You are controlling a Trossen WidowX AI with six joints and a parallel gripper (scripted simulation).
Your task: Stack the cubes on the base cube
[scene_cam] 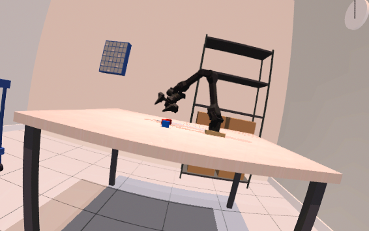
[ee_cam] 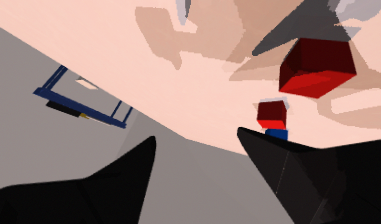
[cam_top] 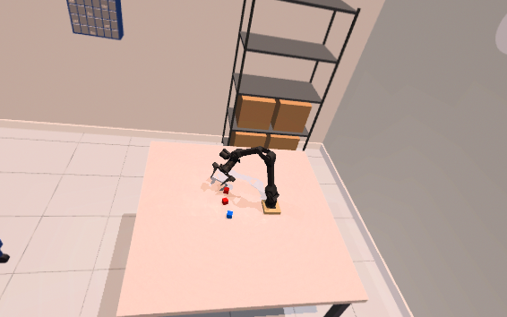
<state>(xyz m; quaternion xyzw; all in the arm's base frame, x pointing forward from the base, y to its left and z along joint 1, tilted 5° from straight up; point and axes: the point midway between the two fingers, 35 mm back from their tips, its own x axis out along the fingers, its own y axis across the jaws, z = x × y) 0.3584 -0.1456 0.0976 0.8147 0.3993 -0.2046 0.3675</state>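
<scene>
The blue base cube lies 22 cm to the left of my gripper tip, 9 cm behind it and 8 cm below it.
</scene>
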